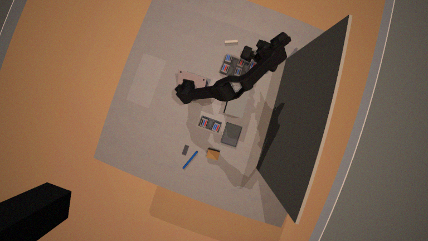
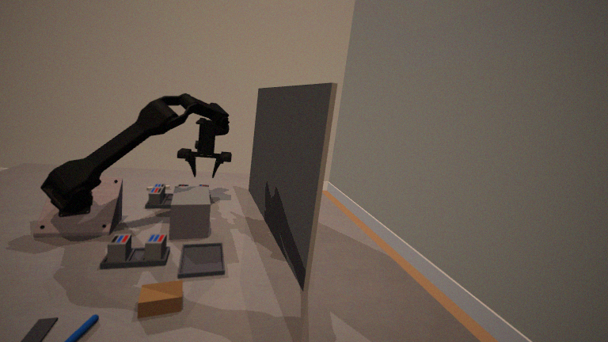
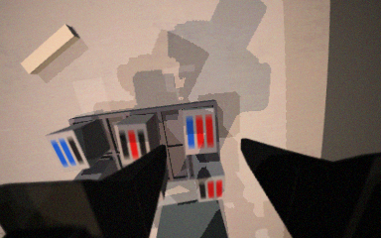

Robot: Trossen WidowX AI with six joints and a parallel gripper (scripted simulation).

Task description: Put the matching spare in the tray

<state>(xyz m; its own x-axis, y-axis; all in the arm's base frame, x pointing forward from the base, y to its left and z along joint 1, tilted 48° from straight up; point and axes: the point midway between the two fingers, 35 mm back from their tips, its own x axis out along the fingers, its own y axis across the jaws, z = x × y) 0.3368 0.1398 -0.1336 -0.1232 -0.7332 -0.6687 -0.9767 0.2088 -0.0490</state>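
My gripper tip is 42 cm to the left of the shallow grey tray, 8 cm above it and 3 cm past it. Also, from my gripper tip: blue pen: 63 cm to the right, 23 cm behind, 8 cm below; then tall black panel: 24 cm to the right, 19 cm ahead, 14 cm above.
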